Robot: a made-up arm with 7 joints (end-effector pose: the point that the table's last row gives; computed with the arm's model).
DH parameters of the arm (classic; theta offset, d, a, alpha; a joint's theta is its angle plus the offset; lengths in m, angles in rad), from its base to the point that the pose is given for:
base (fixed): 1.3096 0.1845 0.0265 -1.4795
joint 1: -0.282 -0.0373 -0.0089 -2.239
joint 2: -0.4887 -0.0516 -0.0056 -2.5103
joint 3: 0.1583 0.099 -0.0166 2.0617
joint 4: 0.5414 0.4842 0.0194 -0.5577
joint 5: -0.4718 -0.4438 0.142 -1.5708
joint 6: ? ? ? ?
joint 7: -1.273 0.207 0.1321 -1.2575
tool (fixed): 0.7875 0.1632 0 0
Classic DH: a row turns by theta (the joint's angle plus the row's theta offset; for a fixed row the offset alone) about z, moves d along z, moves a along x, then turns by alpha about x.
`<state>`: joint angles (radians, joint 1 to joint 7).
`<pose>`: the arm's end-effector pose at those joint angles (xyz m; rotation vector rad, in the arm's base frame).
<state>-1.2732 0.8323 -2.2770 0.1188 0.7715 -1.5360 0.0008</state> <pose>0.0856 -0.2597 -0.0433 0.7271 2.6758 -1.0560</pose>
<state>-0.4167 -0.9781 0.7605 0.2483 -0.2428 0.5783 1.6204</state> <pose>0.0660 -0.0338 0.1019 -0.8169 1.5364 -0.4389</pose>
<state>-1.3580 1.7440 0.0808 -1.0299 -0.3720 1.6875 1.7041</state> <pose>0.2935 0.1640 0.0459 0.7387 2.2116 0.7291</pose>
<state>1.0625 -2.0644 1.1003 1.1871 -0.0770 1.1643 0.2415</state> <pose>-0.0822 0.0876 0.3148 1.8474 1.0090 1.6858</pose>
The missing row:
joint 6: 1.142 -0.0732 -0.0614 -0.8349
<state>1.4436 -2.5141 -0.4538 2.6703 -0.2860 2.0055 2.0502</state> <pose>-0.2075 -0.0971 -0.2806 1.0592 -2.6031 0.5937</pose>
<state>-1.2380 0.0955 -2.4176 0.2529 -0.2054 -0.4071 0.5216</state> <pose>0.3661 -0.1542 0.1625 -0.2451 0.9708 -0.0994</pose>
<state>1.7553 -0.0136 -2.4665 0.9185 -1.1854 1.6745 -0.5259</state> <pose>0.2666 0.2703 0.4908 -2.2526 0.1239 0.5912</pose>
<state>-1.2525 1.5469 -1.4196 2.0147 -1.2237 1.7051 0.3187</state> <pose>-0.2275 0.0526 -0.0500 -0.2801 0.0190 -1.4579</pose>
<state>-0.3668 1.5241 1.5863 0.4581 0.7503 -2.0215 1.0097</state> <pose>-0.3164 -0.0759 0.5866 -0.0924 -0.7629 0.1958</pose>
